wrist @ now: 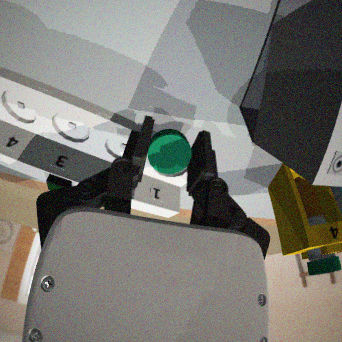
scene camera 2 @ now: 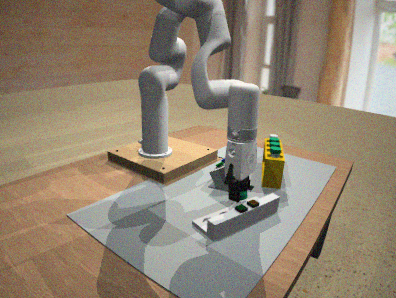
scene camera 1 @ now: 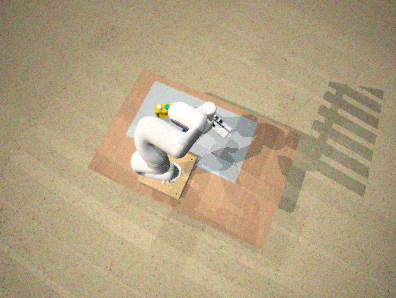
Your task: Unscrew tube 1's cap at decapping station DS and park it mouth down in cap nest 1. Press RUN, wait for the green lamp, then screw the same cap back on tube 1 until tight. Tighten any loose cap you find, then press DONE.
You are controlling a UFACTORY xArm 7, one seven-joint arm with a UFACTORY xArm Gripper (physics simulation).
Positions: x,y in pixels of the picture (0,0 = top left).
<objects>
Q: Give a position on a grey mat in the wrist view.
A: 189,72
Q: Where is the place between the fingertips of my gripper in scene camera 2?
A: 237,197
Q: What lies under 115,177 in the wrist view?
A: My gripper.
</objects>
